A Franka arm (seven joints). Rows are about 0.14 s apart.
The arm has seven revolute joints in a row. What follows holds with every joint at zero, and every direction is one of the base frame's. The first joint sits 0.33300 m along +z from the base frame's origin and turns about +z. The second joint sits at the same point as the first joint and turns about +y. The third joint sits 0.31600 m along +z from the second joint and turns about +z. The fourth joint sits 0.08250 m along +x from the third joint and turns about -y. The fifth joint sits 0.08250 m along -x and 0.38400 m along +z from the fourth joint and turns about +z. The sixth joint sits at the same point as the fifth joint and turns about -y. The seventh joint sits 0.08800 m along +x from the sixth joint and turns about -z. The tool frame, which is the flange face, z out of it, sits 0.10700 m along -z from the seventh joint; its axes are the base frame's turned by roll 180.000, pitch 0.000 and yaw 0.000 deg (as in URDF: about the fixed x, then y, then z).
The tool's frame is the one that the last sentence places.
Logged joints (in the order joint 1, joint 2, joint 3, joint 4, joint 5, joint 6, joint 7), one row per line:
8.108, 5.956, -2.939, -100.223, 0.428, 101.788, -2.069
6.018, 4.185, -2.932, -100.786, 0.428, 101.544, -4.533
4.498, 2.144, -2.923, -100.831, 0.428, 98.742, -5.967
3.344, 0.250, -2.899, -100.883, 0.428, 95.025, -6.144
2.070, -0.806, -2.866, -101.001, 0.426, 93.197, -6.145
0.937, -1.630, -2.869, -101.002, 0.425, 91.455, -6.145
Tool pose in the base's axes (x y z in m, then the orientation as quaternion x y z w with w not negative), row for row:
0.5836, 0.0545, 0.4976, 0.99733, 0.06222, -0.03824, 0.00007
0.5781, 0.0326, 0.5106, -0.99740, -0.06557, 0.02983, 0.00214
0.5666, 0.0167, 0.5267, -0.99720, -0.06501, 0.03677, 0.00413
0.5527, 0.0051, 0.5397, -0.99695, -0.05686, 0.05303, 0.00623
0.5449, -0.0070, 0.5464, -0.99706, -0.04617, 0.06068, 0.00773
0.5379, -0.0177, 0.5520, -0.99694, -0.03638, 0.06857, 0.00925
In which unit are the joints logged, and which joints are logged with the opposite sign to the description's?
The joints are logged in degrees. Opposite sign: none.
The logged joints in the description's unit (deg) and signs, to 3 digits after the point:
8.108, 5.956, -2.939, -100.223, 0.428, 101.788, -2.069
6.018, 4.185, -2.932, -100.786, 0.428, 101.544, -4.533
4.498, 2.144, -2.923, -100.831, 0.428, 98.742, -5.967
3.344, 0.250, -2.899, -100.883, 0.428, 95.025, -6.144
2.070, -0.806, -2.866, -101.001, 0.426, 93.197, -6.145
0.937, -1.630, -2.869, -101.002, 0.425, 91.455, -6.145

